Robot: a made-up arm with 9 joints.
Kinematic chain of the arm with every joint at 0, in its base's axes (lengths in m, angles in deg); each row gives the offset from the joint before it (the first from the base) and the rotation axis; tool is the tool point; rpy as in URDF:
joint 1: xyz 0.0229 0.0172 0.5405 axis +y
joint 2: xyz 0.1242 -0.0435 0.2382 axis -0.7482 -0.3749 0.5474
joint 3: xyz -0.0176 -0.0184 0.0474 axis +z
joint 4: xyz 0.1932 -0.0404 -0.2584 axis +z
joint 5: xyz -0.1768 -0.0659 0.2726 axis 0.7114 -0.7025 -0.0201
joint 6: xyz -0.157 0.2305 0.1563 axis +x
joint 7: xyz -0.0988 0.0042 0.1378 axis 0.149 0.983 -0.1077
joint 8: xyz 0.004 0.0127 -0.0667 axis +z
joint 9: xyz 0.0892 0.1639 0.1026 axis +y
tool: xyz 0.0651 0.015 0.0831 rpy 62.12 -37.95 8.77
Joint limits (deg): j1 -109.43..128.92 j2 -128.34..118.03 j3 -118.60..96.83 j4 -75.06..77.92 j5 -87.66..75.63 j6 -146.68..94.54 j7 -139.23..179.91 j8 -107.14..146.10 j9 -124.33..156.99
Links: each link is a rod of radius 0.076 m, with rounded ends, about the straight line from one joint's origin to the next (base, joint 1, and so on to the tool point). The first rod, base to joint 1, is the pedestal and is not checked.
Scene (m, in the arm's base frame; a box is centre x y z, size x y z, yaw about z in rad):
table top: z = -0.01
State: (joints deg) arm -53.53 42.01 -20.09 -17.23 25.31 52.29 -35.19 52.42 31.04
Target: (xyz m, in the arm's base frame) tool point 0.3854 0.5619 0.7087
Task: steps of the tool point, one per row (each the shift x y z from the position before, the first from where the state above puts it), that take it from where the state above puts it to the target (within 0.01 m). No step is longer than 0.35 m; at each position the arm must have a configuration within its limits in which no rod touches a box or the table.
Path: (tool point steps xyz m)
1: 0.1381 0.1156 0.0335
2: 0.2084 0.1191 0.0613
3: 0.2753 0.0670 0.0861
4: 0.3130 -0.0390 0.0858

